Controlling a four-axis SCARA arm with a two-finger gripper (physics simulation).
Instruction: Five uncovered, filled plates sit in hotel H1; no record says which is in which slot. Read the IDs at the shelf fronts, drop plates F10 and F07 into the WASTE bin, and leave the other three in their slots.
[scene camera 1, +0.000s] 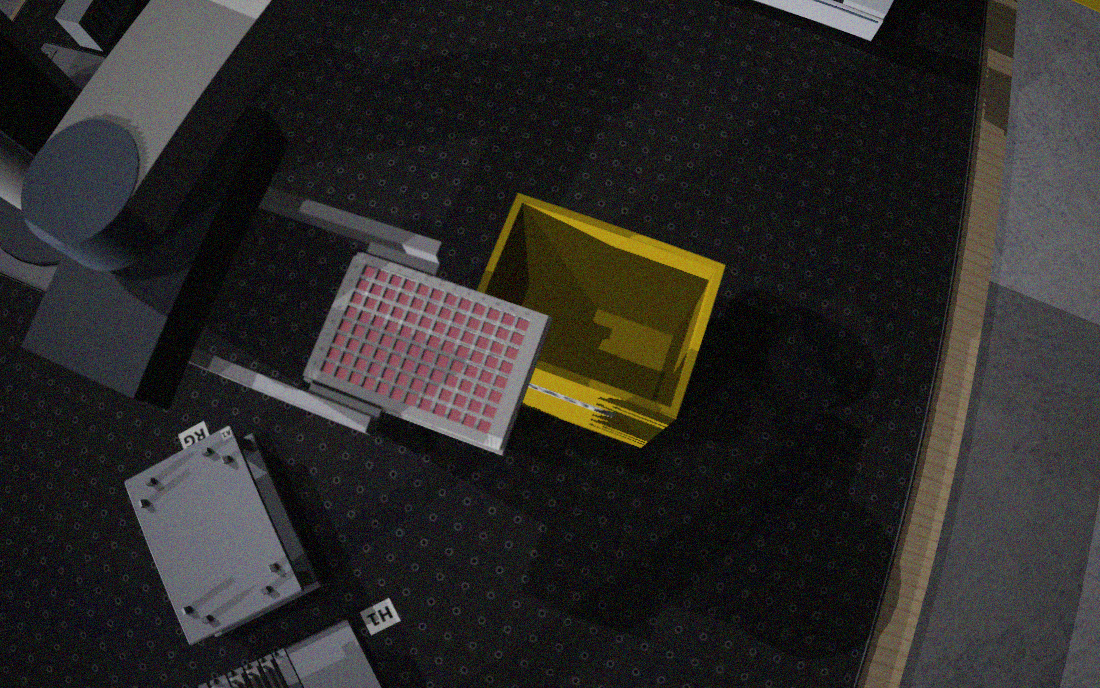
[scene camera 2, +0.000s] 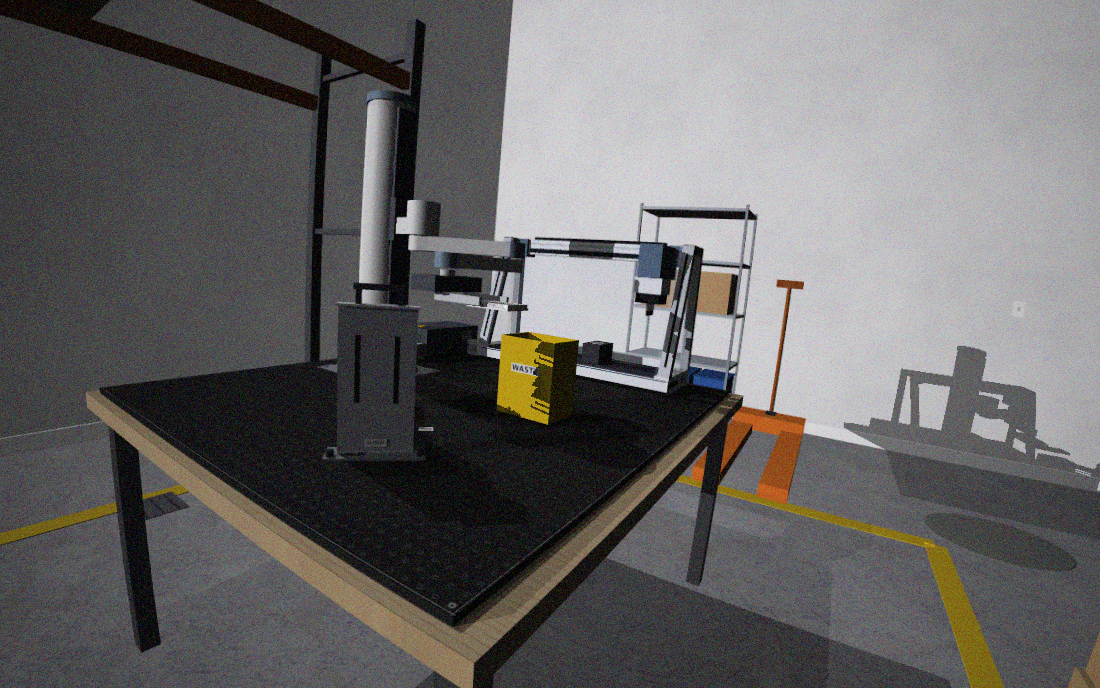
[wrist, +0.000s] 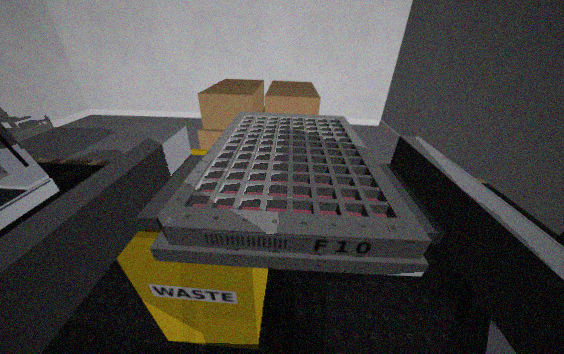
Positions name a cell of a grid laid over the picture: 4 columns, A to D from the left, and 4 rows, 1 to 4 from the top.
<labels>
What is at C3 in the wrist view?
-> A plate F10.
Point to a plate F10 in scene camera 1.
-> At B3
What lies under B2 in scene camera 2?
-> My gripper.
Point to my gripper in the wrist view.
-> C2
</labels>
